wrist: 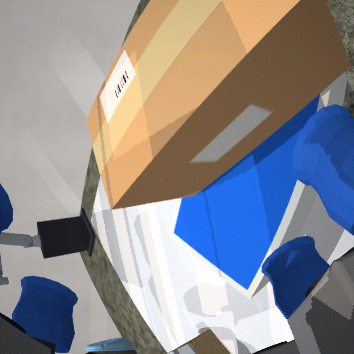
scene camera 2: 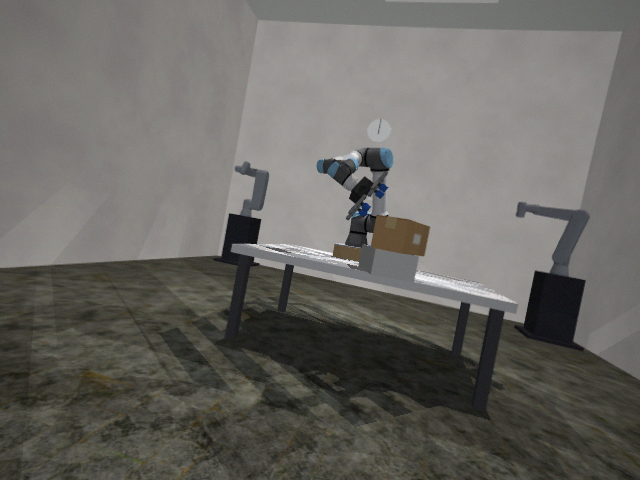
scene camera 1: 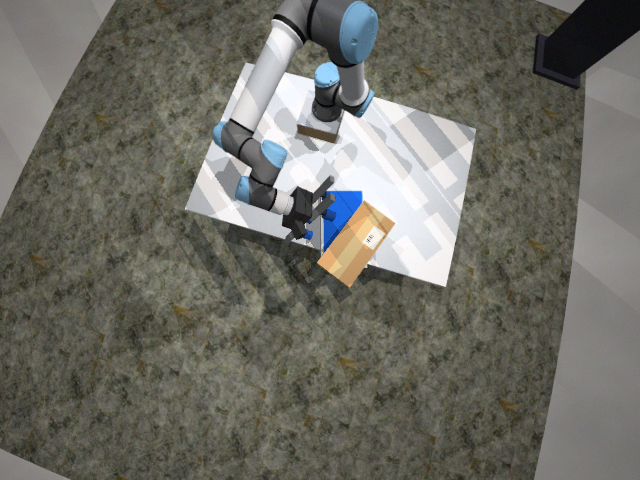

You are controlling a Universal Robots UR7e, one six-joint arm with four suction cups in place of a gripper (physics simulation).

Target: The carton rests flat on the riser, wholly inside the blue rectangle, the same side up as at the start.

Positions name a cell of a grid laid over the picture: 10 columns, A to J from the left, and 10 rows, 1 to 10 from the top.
Scene:
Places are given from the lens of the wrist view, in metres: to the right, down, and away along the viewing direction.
my suction head (wrist: I5): 0.04, -0.01, 0.06
brown carton (wrist: F3): 0.01, -0.06, 0.16
The marked spots on the brown carton and my suction head are 0.12 m apart.

